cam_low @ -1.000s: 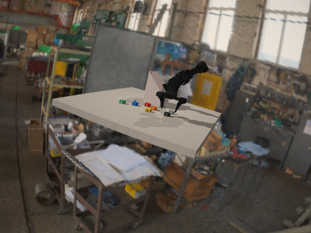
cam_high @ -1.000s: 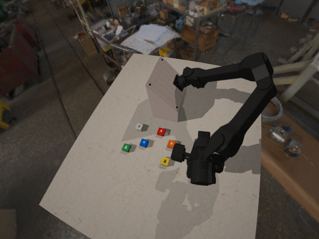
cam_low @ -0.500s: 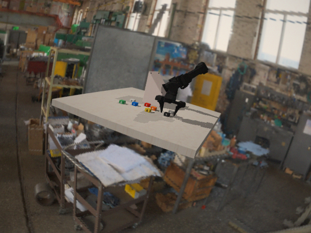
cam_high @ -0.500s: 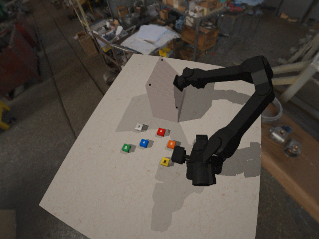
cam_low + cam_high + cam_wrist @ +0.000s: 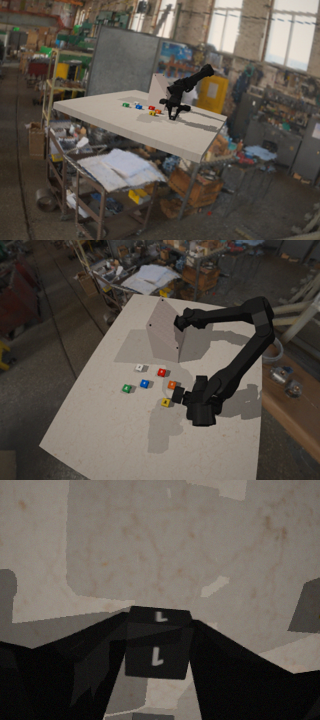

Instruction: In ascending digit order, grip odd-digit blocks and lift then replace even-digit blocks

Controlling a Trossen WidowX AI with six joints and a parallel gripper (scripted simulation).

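Now: gripper tip 1 cm past the black block. From my gripper tip the other things lie so: grey block: 10 cm behind; then orange block: 6 cm behind, 12 cm to the right; then yellow block: 2 cm ahead, 12 cm to the right.
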